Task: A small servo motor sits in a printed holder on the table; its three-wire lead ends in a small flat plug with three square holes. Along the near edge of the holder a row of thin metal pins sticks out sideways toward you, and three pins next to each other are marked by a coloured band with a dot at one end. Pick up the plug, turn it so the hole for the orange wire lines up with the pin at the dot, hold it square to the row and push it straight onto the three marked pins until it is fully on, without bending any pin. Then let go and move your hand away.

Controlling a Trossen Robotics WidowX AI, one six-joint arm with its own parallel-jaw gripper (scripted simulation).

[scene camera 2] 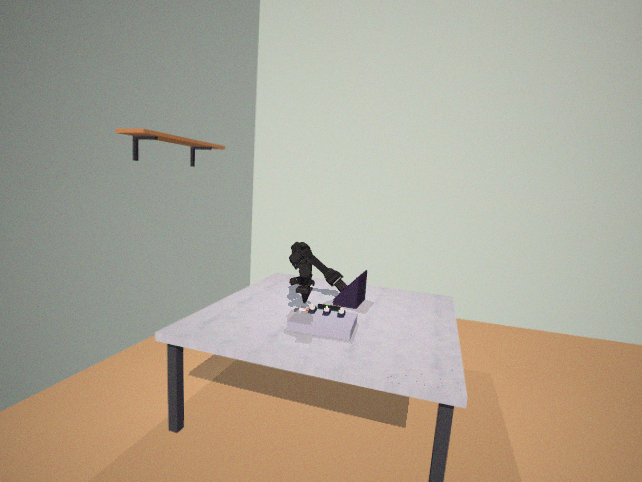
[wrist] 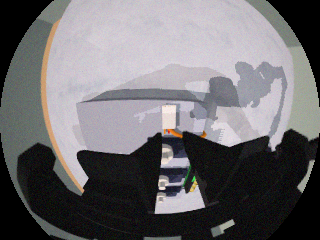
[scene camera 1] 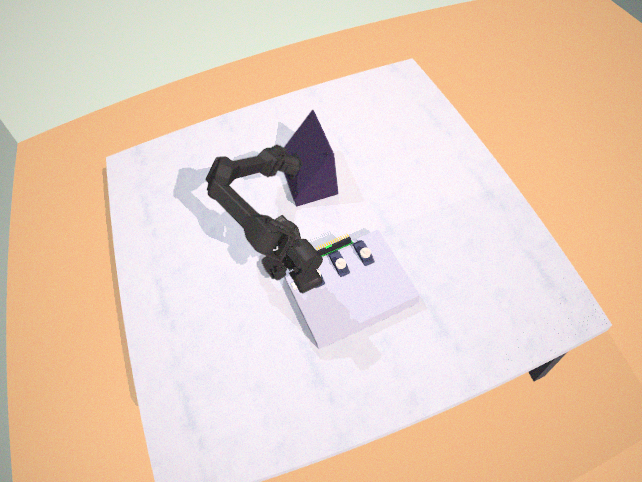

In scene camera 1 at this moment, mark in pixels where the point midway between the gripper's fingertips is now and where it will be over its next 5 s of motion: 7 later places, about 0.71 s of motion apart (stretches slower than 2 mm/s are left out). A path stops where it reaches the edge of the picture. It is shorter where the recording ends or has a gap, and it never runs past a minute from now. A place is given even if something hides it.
My gripper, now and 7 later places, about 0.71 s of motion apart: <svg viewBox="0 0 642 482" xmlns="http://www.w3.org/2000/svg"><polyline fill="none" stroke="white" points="299,275 301,281 299,279 306,259 314,231 316,221 322,233 321,234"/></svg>
